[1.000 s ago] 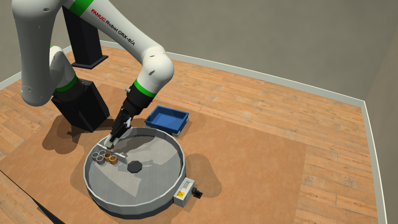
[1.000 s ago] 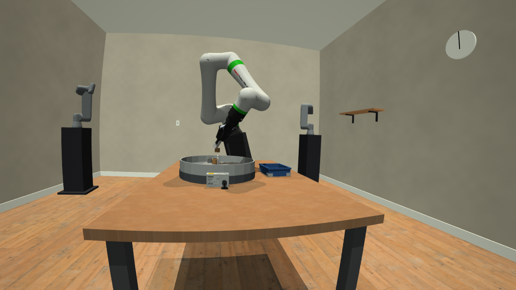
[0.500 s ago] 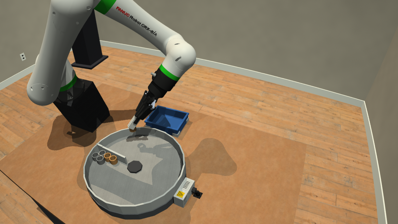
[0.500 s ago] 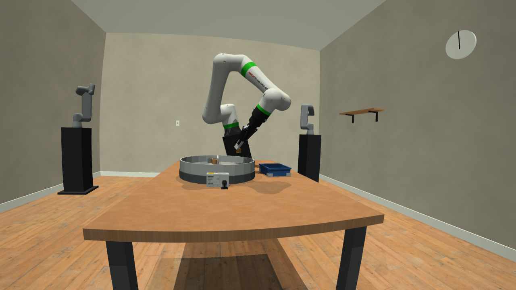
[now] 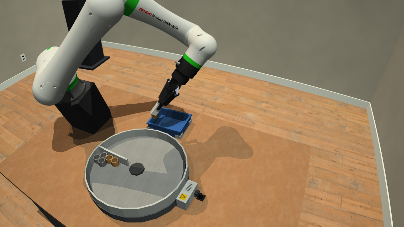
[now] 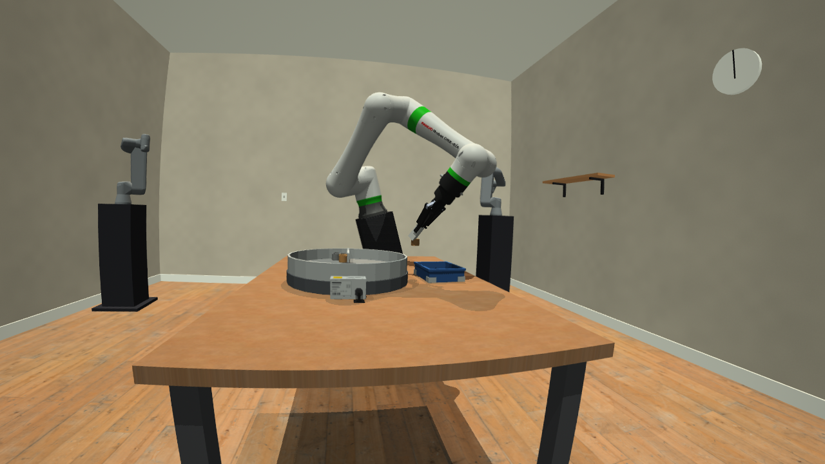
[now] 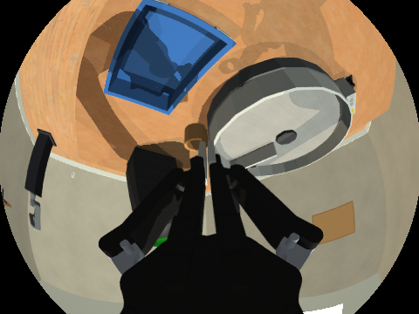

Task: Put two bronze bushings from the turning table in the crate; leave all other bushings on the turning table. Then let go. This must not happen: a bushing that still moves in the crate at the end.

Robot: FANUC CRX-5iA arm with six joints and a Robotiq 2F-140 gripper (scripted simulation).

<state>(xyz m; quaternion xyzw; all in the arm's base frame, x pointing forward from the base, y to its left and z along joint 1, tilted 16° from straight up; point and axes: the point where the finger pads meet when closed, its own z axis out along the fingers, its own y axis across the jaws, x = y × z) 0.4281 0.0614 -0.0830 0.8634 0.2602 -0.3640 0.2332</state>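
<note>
My gripper is now 15 cm above the blue crate, 9 cm to the right of it and 1 cm short of it. From my hand the other things lie so: grey turning table 26 cm to the right, 13 cm below, 2 cm ahead.
</note>
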